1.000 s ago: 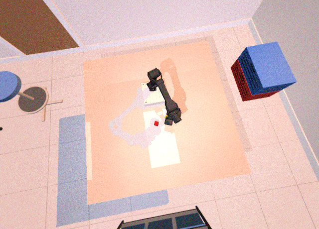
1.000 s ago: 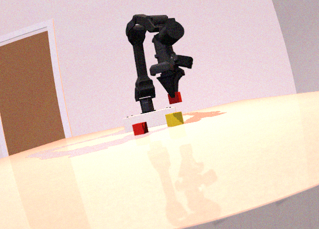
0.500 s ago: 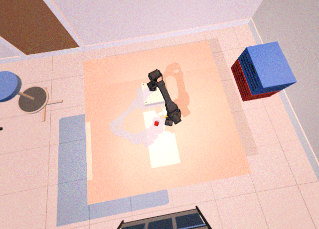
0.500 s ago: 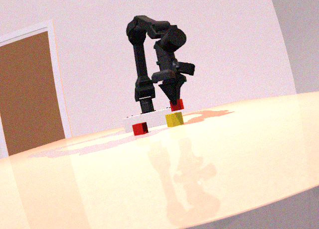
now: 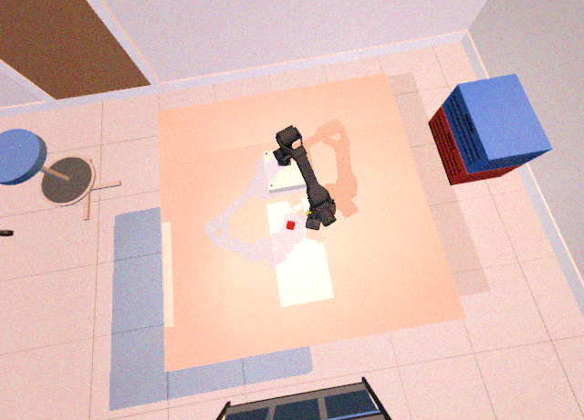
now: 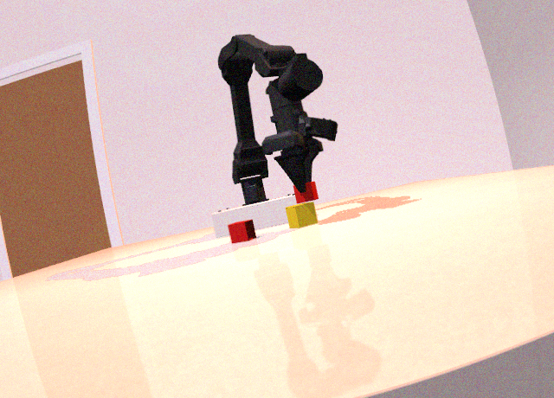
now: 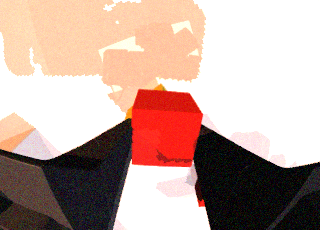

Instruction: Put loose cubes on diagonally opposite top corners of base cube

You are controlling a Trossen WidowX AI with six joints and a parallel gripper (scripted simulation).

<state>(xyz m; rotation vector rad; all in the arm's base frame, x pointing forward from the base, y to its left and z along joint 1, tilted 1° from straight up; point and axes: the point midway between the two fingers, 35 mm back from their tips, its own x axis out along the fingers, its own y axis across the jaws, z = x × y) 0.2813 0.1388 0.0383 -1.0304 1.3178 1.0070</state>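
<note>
Now: the yellow base cube 4 cm below my gripper tip, 2 cm to the right of it and 1 cm behind it.
</note>
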